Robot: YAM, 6 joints.
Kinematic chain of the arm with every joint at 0, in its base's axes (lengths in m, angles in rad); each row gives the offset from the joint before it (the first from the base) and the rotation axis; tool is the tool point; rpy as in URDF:
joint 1: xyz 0 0 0.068 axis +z
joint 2: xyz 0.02 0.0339 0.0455 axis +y
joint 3: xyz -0.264 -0.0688 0 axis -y
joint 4: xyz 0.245 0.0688 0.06 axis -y
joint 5: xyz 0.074 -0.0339 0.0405 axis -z
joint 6: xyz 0.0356 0 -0.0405 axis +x
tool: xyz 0 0 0 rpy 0 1.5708 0
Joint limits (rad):
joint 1: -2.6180..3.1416
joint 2: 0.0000..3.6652
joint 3: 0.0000..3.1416
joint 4: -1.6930..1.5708
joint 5: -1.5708..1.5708
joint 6: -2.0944..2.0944
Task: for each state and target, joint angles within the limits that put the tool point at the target. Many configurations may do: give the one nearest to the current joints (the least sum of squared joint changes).
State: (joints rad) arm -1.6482 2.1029 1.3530 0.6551 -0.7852 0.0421
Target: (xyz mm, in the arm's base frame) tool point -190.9 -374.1 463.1
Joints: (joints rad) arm -2.0988 1.8308 1.7328 0.7209 -0.7238 0.0421
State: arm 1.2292 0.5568 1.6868 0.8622 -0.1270 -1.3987
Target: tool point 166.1 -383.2 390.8
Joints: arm 1.9860 0.0000 1.6112 1.2057 -0.0729 -1.3987
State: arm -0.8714 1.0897 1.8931 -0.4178 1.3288 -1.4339
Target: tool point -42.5 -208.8 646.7
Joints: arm -1.6168 1.5362 2.3259 -0.1389 1.1758 -1.4339
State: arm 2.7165 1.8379 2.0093 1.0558 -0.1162 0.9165
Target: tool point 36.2 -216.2 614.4
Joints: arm 1.7825 0.9682 2.2428 1.5708 -0.2861 0.9165
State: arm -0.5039 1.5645 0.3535 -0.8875 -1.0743 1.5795
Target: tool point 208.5 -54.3 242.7
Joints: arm -0.4050 1.2325 0.8478 -0.8302 -1.1337 1.5795
